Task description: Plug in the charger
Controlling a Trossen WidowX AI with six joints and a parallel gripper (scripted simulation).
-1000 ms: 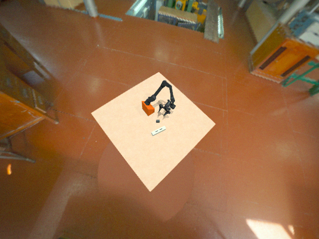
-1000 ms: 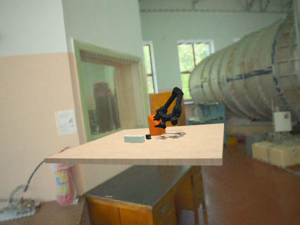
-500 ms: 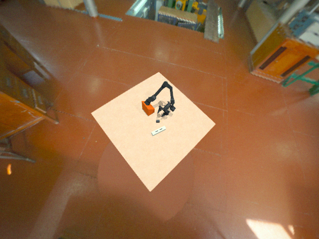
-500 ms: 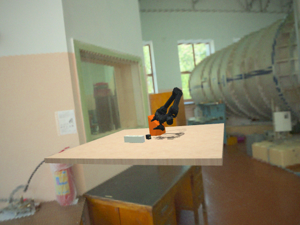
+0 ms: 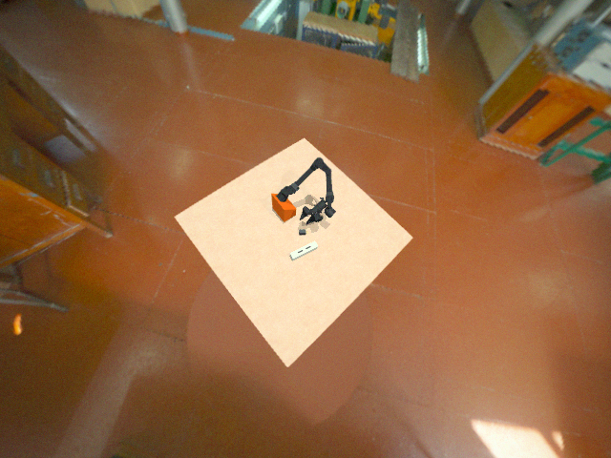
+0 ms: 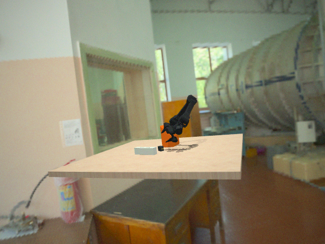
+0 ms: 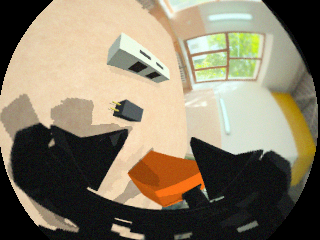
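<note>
Right now the two-prong charger is 9 cm below my gripper tip, 4 cm ahead of it and 1 cm to the right of it.
</note>
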